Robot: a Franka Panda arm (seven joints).
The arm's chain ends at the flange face. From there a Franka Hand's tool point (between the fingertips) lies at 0.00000 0.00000 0.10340 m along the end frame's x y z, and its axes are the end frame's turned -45 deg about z.
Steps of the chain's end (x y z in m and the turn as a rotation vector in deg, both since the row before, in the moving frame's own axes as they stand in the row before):
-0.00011 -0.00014 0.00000 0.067 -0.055 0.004
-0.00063 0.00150 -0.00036 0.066 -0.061 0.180
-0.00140 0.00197 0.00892 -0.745 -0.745 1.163
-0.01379 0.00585 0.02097 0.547 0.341 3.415
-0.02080 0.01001 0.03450 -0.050 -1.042 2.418
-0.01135 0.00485 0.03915 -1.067 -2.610 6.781
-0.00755 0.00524 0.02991 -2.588 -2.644 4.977
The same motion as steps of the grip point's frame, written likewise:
0.00004 -0.00033 0.00000 0.086 0.008 0.004
-0.00150 0.00045 -0.00036 0.090 0.004 0.180
-0.00428 0.00038 0.00890 0.000 -1.054 1.163
-0.01275 -0.00584 0.02096 0.146 0.628 3.415
-0.02315 -0.00892 0.03448 0.701 -0.772 2.418
-0.01602 -0.00684 0.03902 1.091 -2.600 6.781
-0.01570 -0.00199 0.02969 0.040 -3.700 4.977

